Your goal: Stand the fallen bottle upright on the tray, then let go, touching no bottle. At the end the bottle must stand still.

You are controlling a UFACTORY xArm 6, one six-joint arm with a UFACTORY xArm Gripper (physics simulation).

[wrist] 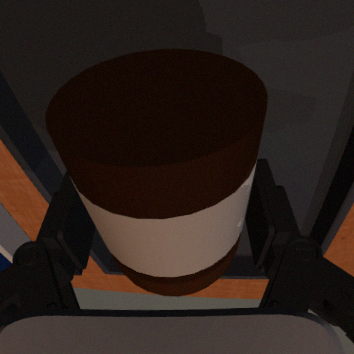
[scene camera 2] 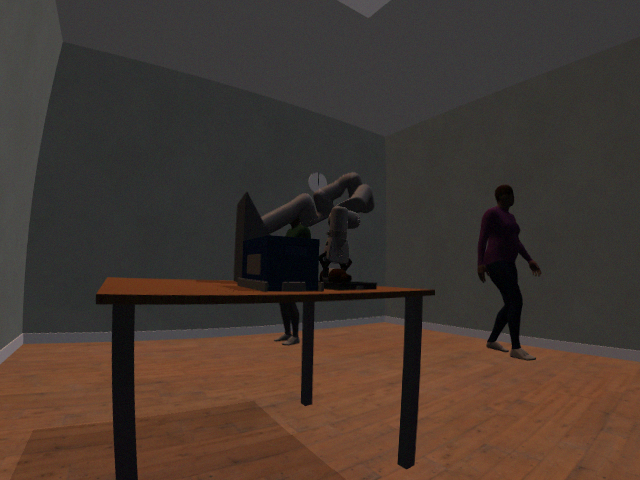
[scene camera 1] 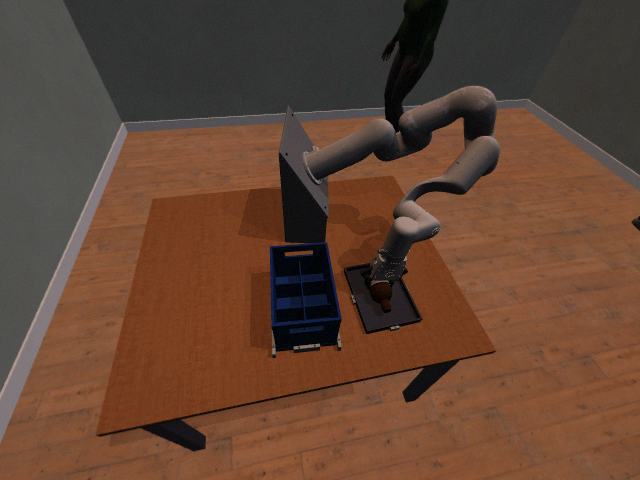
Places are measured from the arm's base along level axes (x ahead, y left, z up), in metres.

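Pixels of known places: gripper, between the fingertips: point(scene camera 2: 333, 278) point(scene camera 1: 377, 285); arm's base, origin of its link: point(scene camera 2: 259, 228) point(scene camera 1: 311, 168).
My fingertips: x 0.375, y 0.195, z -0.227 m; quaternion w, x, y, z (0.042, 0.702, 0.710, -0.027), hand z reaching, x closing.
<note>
For each thing: its top centre in the pictures, then the offset to it from my fingertips.
- brown bottle, centre of its top: point(wrist: 163, 286) point(scene camera 1: 382, 284) point(scene camera 2: 337, 268) 0.025 m ahead, 0.001 m left, 0.042 m up
- black tray, centre of its top: point(wrist: 187, 191) point(scene camera 1: 381, 291) point(scene camera 2: 338, 281) 0.020 m ahead, 0.008 m left, 0.012 m down
- blue crate, centre of its top: point(scene camera 1: 302, 279) point(scene camera 2: 278, 240) 0.040 m ahead, 0.266 m right, 0.138 m up
The brown bottle point(scene camera 1: 381, 291) point(scene camera 2: 340, 276) point(wrist: 160, 185) with a pale label lies on its side on the black tray point(scene camera 1: 369, 315) point(scene camera 2: 364, 285) point(wrist: 300, 60). In scene camera 1 its neck points towards the table's front edge. In the wrist view its wide base faces the camera, and its neck is hidden. My gripper point(scene camera 1: 385, 281) point(scene camera 2: 336, 272) point(wrist: 168, 182) is low over the tray, pointing down, with one finger on each side of the bottle's body. Both pads appear to be against the label, so the gripper is shut on the bottle.
A blue crate point(scene camera 1: 305, 338) point(scene camera 2: 289, 258) with compartments stands left of the tray in scene camera 1. The grey arm mount point(scene camera 1: 305, 222) stands behind the crate. Small pale brackets point(scene camera 1: 306, 348) sit at the crate's base. People stand beyond the table.
</note>
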